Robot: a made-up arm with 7 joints.
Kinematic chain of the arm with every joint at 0, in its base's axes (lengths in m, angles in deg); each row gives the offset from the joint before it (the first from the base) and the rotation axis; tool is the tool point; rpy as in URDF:
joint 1: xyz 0 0 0.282 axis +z
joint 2: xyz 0 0 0 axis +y
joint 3: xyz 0 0 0.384 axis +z
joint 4: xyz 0.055 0 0 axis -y
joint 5: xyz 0.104 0 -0.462 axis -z
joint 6: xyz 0 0 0 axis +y
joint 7: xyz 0.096 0 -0.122 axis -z
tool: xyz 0 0 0 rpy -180 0 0
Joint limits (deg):
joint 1: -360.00..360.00
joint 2: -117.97..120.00
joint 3: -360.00..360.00
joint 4: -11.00..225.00
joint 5: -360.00..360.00
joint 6: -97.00..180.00
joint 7: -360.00..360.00
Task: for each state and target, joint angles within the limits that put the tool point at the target. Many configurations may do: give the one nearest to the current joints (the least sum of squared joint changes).
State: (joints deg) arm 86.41 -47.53 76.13 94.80 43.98 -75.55 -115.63
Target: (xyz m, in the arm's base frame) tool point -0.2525 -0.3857 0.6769
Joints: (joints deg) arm 114.10 -62.21 70.43 67.69 55.20 -97.00 -115.63
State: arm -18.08 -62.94 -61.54 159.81 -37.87 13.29 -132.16
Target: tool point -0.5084 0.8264 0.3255
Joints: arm -47.23 -83.97 -59.15 187.45 -35.87 6.59 -132.16
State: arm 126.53 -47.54 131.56 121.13 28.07 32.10 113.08
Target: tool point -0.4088 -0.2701 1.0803
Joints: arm 104.90 11.44 123.24 117.49 27.57 42.63 113.08
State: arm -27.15 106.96 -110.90 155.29 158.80 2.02 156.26
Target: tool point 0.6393 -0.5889 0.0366
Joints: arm -18.69 118.29 -108.18 144.84 161.38 -20.26 156.26
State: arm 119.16 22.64 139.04 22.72 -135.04 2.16 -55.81
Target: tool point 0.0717 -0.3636 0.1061
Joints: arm 126.06 -9.57 148.93 28.31 -132.02 11.10 -55.81
